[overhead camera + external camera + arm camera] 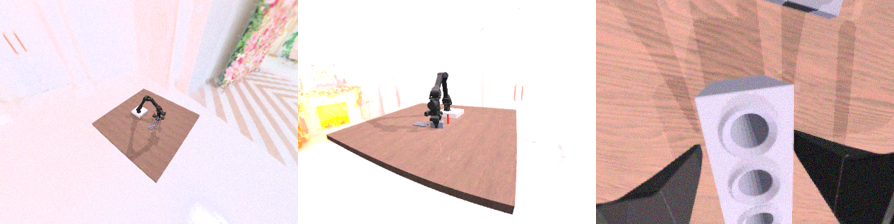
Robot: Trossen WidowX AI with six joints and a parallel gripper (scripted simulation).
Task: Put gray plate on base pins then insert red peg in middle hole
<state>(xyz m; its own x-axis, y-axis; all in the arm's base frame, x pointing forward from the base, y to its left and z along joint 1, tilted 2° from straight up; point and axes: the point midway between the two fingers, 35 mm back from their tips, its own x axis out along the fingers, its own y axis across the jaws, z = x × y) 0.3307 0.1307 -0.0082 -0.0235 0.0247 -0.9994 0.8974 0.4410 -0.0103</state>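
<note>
My gripper tip is 160 mm to the left of the gray base and 20 mm short of it. From my gripper tip the other things lie so: gray plate (30 mm above); then red peg (110 mm behind, 30 mm above, 20 mm to the left).
</note>
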